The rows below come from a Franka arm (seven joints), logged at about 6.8 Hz.
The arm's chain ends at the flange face. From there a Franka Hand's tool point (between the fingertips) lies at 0.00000 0.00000 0.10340 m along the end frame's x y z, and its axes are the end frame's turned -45 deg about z.
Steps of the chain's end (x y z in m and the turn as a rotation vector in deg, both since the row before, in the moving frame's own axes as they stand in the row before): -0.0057, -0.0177, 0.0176, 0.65, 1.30, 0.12; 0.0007, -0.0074, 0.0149, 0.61, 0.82, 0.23; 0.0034, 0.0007, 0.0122, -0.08, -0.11, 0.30; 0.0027, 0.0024, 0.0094, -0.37, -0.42, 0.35; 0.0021, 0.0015, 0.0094, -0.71, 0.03, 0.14; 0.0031, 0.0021, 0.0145, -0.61, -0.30, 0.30
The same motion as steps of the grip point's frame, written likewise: 0.0110, -0.0157, 0.0176, -0.46, 1.38, 0.12; 0.0076, -0.0045, 0.0149, -0.15, 1.01, 0.23; 0.0017, 0.0029, 0.0122, 0.02, -0.13, 0.30; -0.0008, 0.0035, 0.0094, 0.04, -0.56, 0.35; -0.0004, 0.0035, 0.0094, -0.52, -0.48, 0.14; -0.0005, 0.0041, 0.0145, -0.22, -0.64, 0.30
